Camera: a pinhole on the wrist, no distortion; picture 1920 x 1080 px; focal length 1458.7 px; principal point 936.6 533.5 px. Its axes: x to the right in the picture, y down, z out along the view. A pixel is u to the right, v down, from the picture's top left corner.
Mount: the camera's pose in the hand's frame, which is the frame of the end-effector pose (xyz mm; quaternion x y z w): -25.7 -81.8 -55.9 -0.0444 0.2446 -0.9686 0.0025
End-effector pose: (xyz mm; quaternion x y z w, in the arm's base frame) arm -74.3 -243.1 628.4 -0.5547 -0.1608 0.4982 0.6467
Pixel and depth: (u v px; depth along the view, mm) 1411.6 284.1 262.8
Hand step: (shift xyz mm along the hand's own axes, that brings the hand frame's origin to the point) -87.3 -169.0 203.0
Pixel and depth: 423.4 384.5 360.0
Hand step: 132.5 -216.6 266.3
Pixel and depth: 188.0 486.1 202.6
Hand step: 95.6 -169.2 116.0
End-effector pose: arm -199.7 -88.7 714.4 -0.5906 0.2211 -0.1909 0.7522
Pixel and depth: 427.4 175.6 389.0
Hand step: 145.1 -178.4 318.8
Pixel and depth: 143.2 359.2 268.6
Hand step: 143.8 -176.9 182.3
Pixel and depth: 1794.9 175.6 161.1
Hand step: -105.4 -125.8 112.1
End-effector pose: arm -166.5 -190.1 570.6 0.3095 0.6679 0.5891 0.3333
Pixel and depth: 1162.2 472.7 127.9
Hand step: -34.2 -138.2 60.4
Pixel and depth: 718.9 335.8 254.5
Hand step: 34.9 -171.0 180.3
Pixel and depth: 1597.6 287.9 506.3
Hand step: -208.6 -252.6 447.7
